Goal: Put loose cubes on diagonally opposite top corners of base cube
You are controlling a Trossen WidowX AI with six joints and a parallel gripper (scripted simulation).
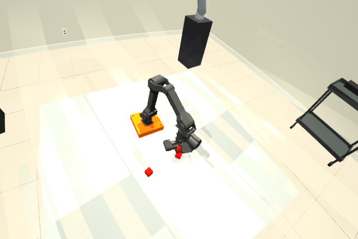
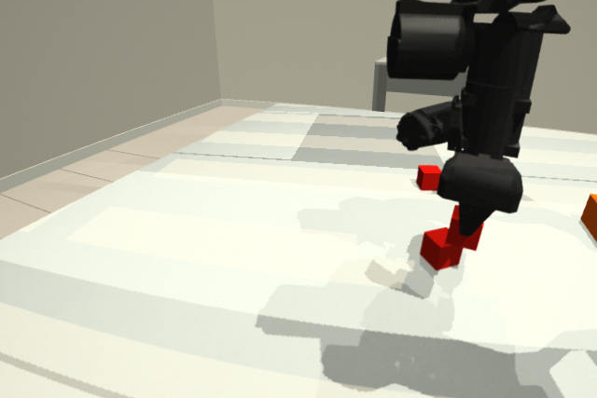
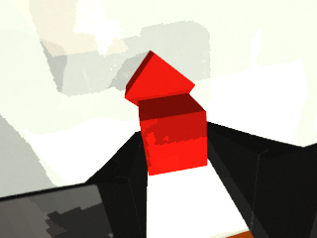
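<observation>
My gripper tip is 20 mm short of the cube and 40 mm above it.
</observation>
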